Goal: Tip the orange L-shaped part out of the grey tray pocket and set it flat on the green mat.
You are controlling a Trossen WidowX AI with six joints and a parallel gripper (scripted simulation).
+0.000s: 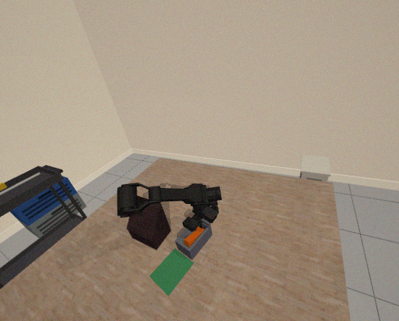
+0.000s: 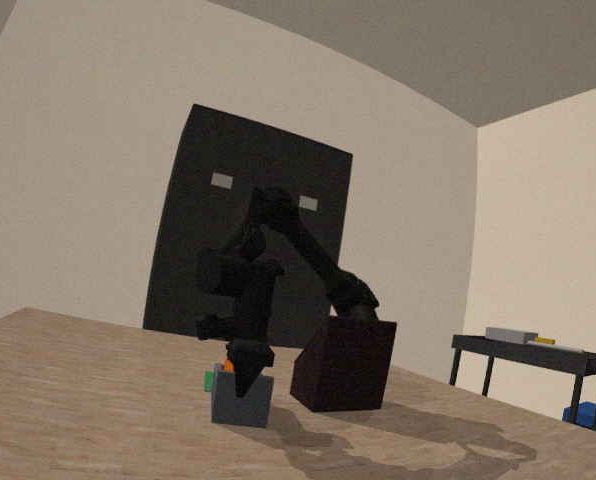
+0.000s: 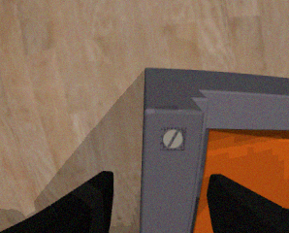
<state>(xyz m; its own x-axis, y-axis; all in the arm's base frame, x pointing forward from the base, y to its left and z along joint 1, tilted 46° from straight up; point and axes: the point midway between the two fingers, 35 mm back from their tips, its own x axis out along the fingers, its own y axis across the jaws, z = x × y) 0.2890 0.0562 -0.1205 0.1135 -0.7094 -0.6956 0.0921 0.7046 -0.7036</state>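
Now: the orange L-shaped part 6 cm to the right of my gripper tip and 1 cm behind it. Round my gripper tip: green mat: 22 cm to the right, 7 cm below, 3 cm behind.
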